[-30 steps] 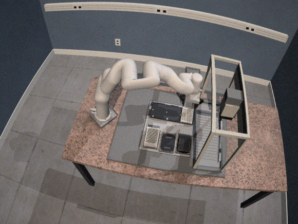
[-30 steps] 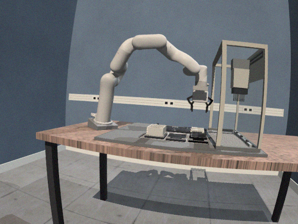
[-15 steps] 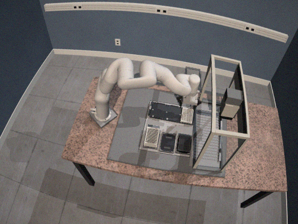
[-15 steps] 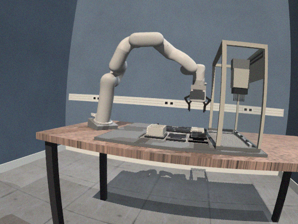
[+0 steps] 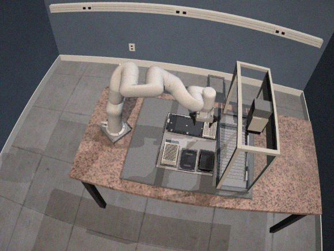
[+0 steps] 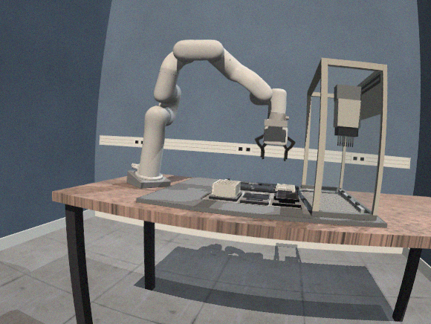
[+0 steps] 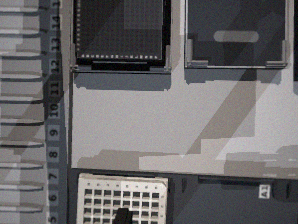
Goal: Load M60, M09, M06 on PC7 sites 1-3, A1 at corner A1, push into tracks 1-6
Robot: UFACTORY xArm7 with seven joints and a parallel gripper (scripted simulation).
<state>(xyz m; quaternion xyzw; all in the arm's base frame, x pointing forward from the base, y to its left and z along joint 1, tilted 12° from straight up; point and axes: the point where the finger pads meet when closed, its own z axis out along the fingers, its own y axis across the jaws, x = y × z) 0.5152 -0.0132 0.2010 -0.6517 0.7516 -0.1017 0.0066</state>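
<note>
Now: the white deep-well block M09 18 cm behind my hand, 14 cm to the right of it and 12 cm below it. From my hand the other things lie so: dark plate carrier PC7: 4 cm behind, 8 cm to the left, 13 cm below; dark 384-well plate M60: 4 cm ahead, 18 cm to the right, 13 cm below; white 96-well plate M06: 7 cm ahead, 5 cm to the left, 13 cm below.
</note>
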